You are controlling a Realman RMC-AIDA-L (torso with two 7-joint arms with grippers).
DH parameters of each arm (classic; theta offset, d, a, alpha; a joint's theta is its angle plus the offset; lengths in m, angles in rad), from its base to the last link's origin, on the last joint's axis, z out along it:
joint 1: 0 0.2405 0 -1.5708
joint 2: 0 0 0 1.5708
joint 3: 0 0.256 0 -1.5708
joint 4: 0 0 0 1.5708
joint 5: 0 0.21 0 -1.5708
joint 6: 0 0 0 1.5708
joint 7: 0 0.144 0 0
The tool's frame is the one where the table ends.
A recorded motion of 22 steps. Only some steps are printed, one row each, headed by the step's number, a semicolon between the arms.
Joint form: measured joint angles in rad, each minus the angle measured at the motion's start. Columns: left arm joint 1, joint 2, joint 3, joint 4, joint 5, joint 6, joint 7; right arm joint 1, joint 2, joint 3, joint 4, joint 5, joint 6, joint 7.
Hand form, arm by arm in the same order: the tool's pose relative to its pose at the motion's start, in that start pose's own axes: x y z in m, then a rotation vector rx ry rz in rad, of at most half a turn. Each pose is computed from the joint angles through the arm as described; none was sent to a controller.
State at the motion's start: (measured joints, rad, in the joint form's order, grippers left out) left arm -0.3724 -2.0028 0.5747 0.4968 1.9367 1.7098 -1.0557; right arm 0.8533 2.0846 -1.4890 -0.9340 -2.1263 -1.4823 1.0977
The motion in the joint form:
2: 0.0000 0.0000 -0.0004 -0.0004 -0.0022 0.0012 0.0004; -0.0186 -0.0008 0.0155 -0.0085 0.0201 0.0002 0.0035
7: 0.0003 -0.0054 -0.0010 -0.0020 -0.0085 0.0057 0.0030; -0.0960 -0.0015 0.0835 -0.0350 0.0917 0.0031 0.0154
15: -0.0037 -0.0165 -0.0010 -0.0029 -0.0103 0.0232 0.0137; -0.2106 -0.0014 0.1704 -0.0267 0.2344 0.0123 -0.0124
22: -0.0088 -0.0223 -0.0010 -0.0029 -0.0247 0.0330 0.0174; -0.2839 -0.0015 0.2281 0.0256 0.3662 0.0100 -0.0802
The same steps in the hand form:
2: 0.0003 0.0000 0.0000 0.0003 0.0028 0.0003; 0.0009 0.0017 -0.0025 0.0270 -0.0212 0.0238
7: 0.0006 0.0016 0.0019 -0.0029 0.0148 -0.0010; 0.0079 0.0107 -0.0129 0.1368 -0.0974 0.1263
15: 0.0020 0.0058 0.0070 -0.0250 0.0337 0.0059; 0.0207 0.0307 -0.0249 0.3039 -0.2271 0.2646
22: 0.0053 0.0067 0.0103 -0.0321 0.0559 0.0123; 0.0304 0.0486 -0.0312 0.4336 -0.3347 0.3426

